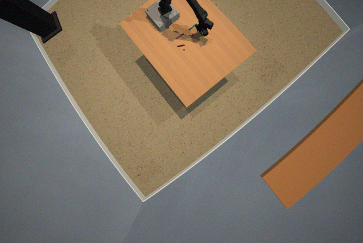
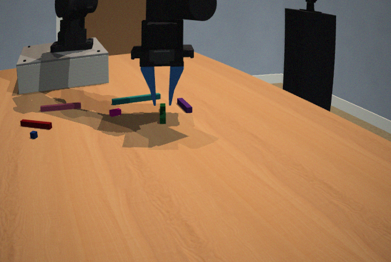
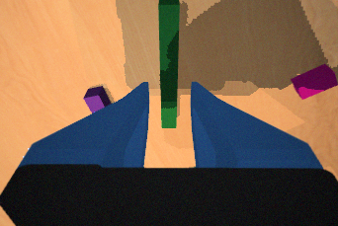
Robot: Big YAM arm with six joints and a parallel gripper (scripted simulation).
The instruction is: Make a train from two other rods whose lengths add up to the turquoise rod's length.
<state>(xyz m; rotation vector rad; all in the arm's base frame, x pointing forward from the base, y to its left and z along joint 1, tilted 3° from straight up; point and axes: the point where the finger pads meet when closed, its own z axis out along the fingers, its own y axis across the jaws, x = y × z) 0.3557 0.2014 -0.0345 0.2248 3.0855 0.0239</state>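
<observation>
Now: hand 2 cm above the green rod. The rest, counted from my hand: turquoise rod (9 cm behind, 4 cm to the right, 2 cm below); then magenta rod (1 cm behind, 8 cm to the right, 2 cm below); then purple rod (3 cm behind, 5 cm to the left, 2 cm below).
</observation>
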